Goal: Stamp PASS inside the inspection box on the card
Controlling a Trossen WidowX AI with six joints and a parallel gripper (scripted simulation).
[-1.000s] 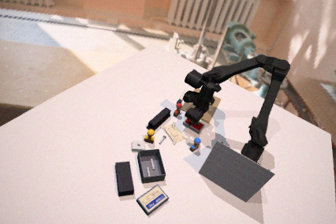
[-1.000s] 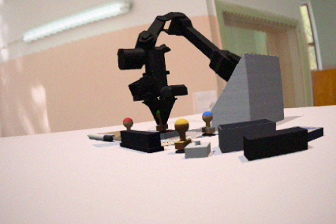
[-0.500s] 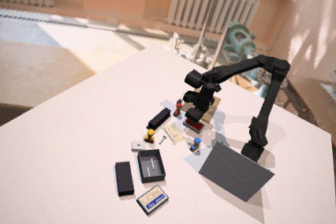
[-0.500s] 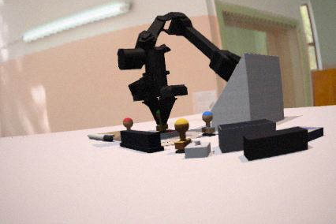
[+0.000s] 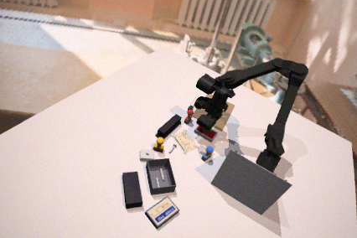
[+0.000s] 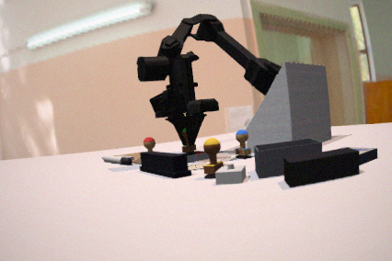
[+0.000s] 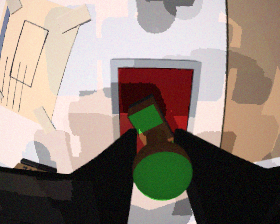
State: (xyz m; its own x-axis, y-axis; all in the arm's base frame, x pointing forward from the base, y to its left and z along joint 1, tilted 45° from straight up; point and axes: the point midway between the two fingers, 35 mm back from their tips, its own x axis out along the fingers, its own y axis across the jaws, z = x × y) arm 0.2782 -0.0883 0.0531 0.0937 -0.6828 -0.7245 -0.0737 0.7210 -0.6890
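Now: the red ink pad 3 cm below my gripper tip. The rest, counted from my gripper tip: red-knobbed stamp: 10 cm ahead, 2 cm below; then cream card: 11 cm to the left, 4 cm below, 4 cm ahead; then green-knobbed stamp: right at my gripper tip.
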